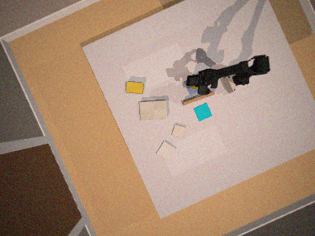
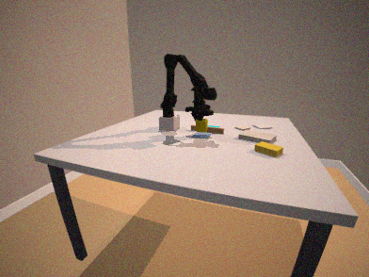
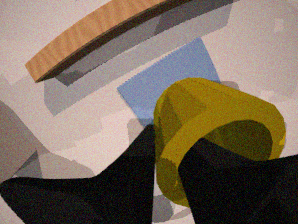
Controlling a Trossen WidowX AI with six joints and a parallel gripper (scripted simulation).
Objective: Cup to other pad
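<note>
My gripper tip is 18 cm to the right of the cyan pad, 7 cm above it and 4 cm short of it. The rest, counted from my gripper tip: thin brown wooden bar (8 cm to the left, 5 cm below, 3 cm ahead); then olive-yellow cup (2 cm to the right, 2 cm ahead); then blue pad (7 cm below, 2 cm ahead, 1 cm to the right).
</note>
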